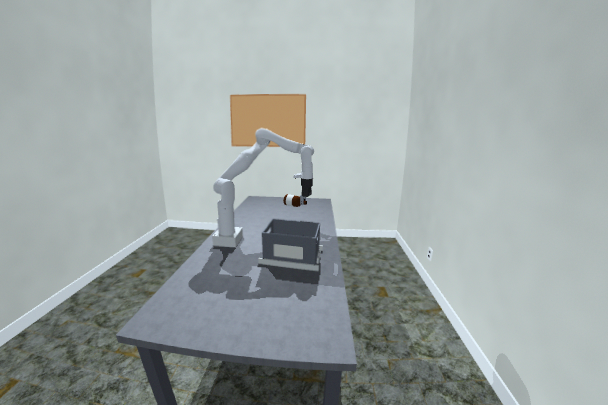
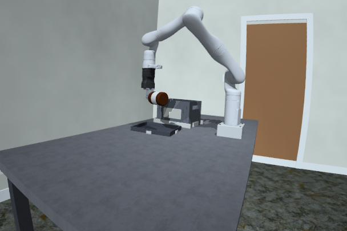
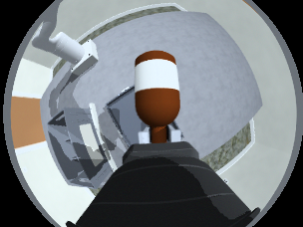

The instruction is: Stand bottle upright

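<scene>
Now: the bottle 5 cm behind my hand, 1 cm to the left of it and 1 cm below it. Round my hand: tray: 19 cm below, 5 cm to the right, 2 cm behind; then crate: 34 cm to the right, 12 cm below, 3 cm ahead.
</scene>
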